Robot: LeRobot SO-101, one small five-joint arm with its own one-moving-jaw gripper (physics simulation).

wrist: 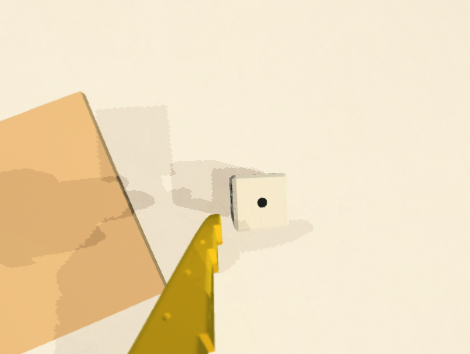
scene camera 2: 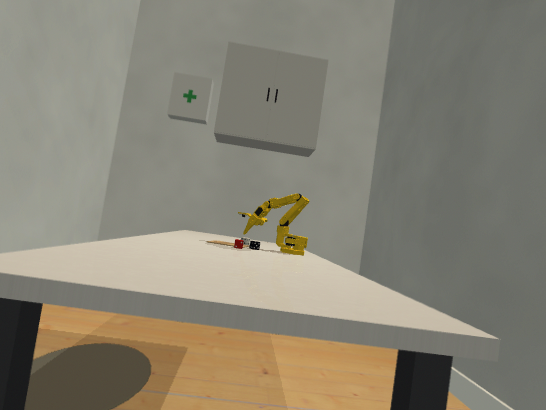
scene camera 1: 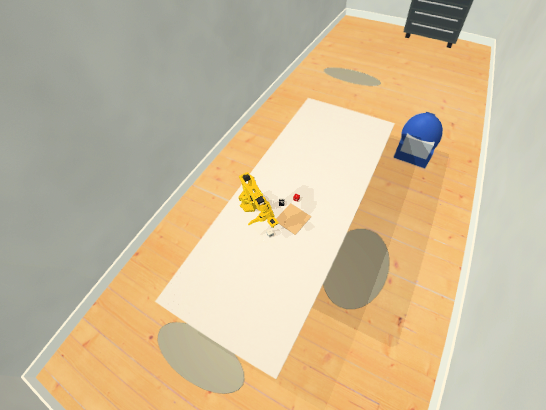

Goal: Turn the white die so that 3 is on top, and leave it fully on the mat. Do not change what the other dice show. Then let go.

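Places are measured from the arm's base along level axes (x ahead, y left, z up), in centimetres.
Where they show: hand, its tool point: (wrist: 221,224) (scene camera 2: 244,233) (scene camera 1: 272,227); arm's base, origin of its link: (scene camera 2: 287,252) (scene camera 1: 253,205).
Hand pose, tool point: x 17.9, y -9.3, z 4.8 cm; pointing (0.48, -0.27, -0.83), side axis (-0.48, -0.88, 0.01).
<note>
Things, the pixels of their top centre, and the offset from my tool point. Level surfaces: height alone.
- white die, centre of its top: (wrist: 262,202) (scene camera 2: 245,237) (scene camera 1: 269,231) dx -0.7, dy -2.1, dz -1.8 cm
- orange mat, centre of its top: (wrist: 17,236) (scene camera 2: 229,243) (scene camera 1: 292,218) dx +5.5, dy +11.6, dz -4.4 cm
- red die, centre of its top: (scene camera 2: 239,239) (scene camera 1: 296,196) dx +1.6, dy +23.9, dz -1.8 cm
- black die, centre of its top: (scene camera 2: 255,241) (scene camera 1: 281,200) dx -4.3, dy +17.5, dz -1.8 cm
- pale table, height of its surface: dz -4.8 cm
The white die (scene camera 1: 270,233) (scene camera 2: 245,240) (wrist: 261,202) lies flat on the table beside the orange mat (scene camera 1: 294,218) (scene camera 2: 217,242) (wrist: 40,145), apart from it. Its top shows one pip in the wrist view; a narrow strip of its left side is too steep to read. My gripper (scene camera 1: 261,222) (scene camera 2: 244,226) is fully open and empty, above the table near the white die. In the wrist view one notched jaw shows, its tip just left of and below the die. The red die (scene camera 1: 296,197) (scene camera 2: 239,244) and black die (scene camera 1: 281,202) (scene camera 2: 255,245) stand off the mat; their top numbers are too small to read.
The pale table (scene camera 1: 235,290) (scene camera 2: 200,285) carries the arm's base at one long edge. The red and black dice are on the far side of the mat from the white die in scene camera 1. Shadows of the arm fall across the mat and table.
</note>
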